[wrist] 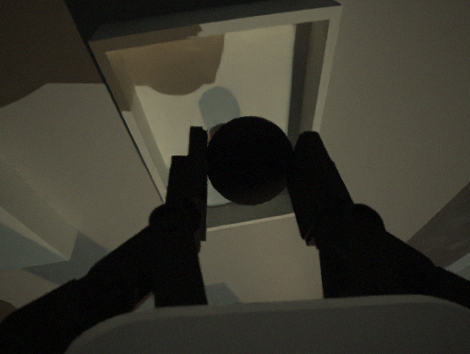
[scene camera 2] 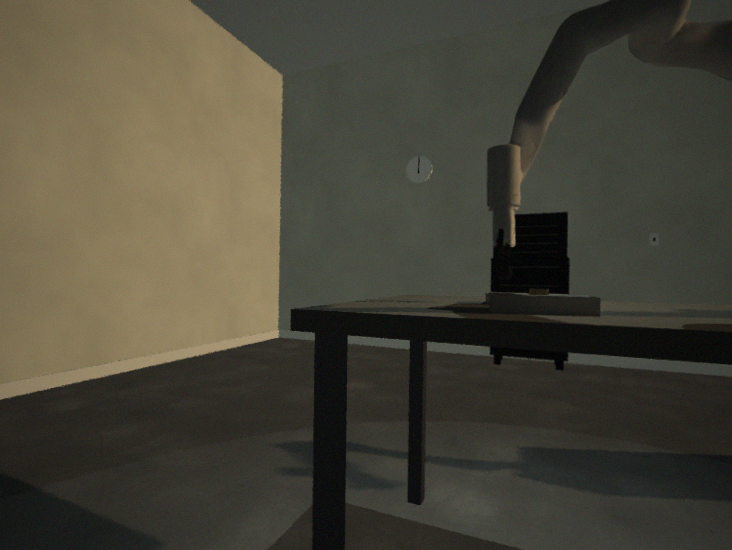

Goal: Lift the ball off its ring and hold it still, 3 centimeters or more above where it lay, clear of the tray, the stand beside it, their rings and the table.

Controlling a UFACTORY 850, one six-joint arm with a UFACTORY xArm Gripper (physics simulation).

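Note:
The dark ball (scene camera 2: 504, 271) (wrist: 249, 160) is between the two fingers of my gripper (scene camera 2: 504, 273) (wrist: 249, 153), with a finger touching each side. My gripper is shut on it, pointing down. In the scene view the ball is hard to make out against a black background, a little above the rim of the pale tray (scene camera 2: 544, 305) (wrist: 326, 75). In the wrist view the ball is over the tray and hides most of what lies under it; a brownish bit shows at its upper left. A golden ring-like piece (scene camera 2: 539, 290) shows just above the tray's edge.
The tray stands on the table (scene camera 2: 378, 314). A pale block-like shape (wrist: 32, 210) shows at the left of the wrist view; I cannot tell if it is the stand. A black slatted object (scene camera 2: 541, 251) stands on the floor behind the table.

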